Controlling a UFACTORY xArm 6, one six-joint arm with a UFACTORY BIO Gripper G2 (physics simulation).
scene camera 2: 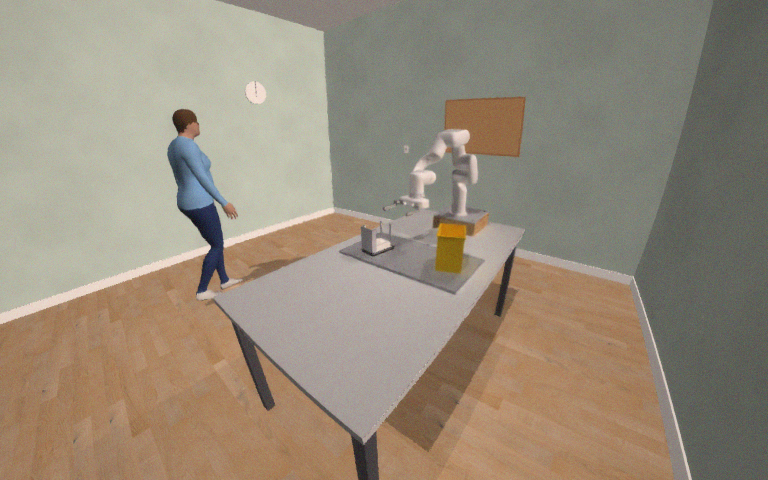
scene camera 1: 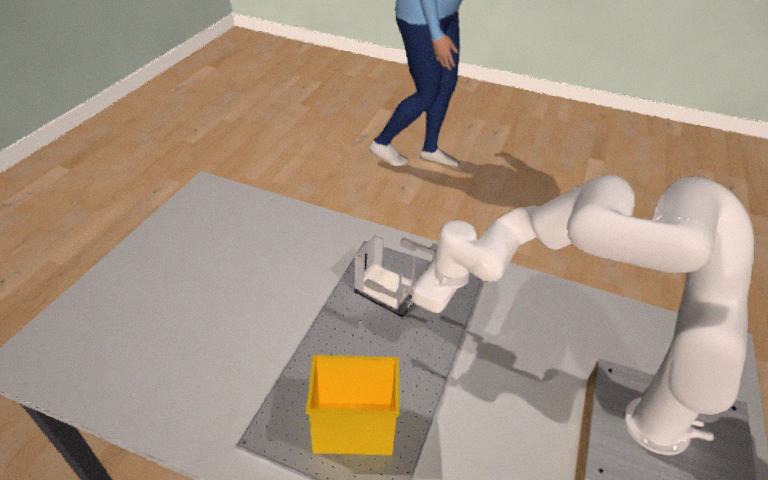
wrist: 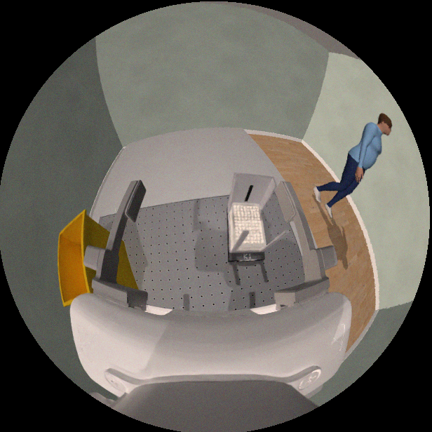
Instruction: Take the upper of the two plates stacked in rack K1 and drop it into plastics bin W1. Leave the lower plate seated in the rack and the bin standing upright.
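Pixels of known places: hand at its tool point: (scene camera 2: pixel 397 211) (scene camera 1: pixel 392 264); arm's base at its link origin: (scene camera 2: pixel 458 213) (scene camera 1: pixel 655 425).
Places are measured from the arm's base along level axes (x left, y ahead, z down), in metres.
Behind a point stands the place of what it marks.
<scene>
Rack K1 (scene camera 1: pixel 359 274) {x -0.239, y 0.721, z 0.003 m} (scene camera 2: pixel 368 239) {x -0.273, y 0.726, z -0.005 m} (wrist: pixel 260 187) stands on the perforated board, with a tall slotted wall at one end and thin posts at the other. The pale upper plate (scene camera 1: pixel 381 275) {x -0.284, y 0.670, z 0.038 m} (scene camera 2: pixel 382 245) {x -0.225, y 0.664, z 0.043 m} (wrist: pixel 246 217) lies flat in it; the lower plate cannot be told apart from it. The yellow bin W1 (scene camera 1: pixel 352 433) {x 0.196, y 0.609, z -0.007 m} (scene camera 2: pixel 450 251) {x 0.161, y 0.704, z -0.023 m} (wrist: pixel 72 250) stands upright. My gripper (scene camera 1: pixel 382 264) {x -0.158, y 0.619, z -0.147 m} (scene camera 2: pixel 397 210) {x -0.158, y 0.619, z -0.147 m} (wrist: pixel 212 200) is open and empty, above the rack's level. In the wrist view the rack shows between the fingers, nearer the right one. One finger partly covers the plate in scene camera 1.
The perforated board (scene camera 1: pixel 362 333) {x -0.115, y 0.675, z 0.084 m} (scene camera 2: pixel 413 257) {x -0.055, y 0.631, z 0.089 m} (wrist: pixel 170 250) lies on the grey table (scene camera 1: pixel 226 271) {x -0.227, y 1.113, z 0.097 m} (scene camera 2: pixel 339 322) {x -0.066, y 1.228, z 0.097 m} (wrist: pixel 175 160). A person (scene camera 1: pixel 430 73) (scene camera 2: pixel 192 175) (wrist: pixel 367 147) stands on the floor beyond the table's long edge. The arm's base block (scene camera 2: pixel 475 223) {x 0.153, y 0.126, z 0.012 m} stands at the table's other end.
</scene>
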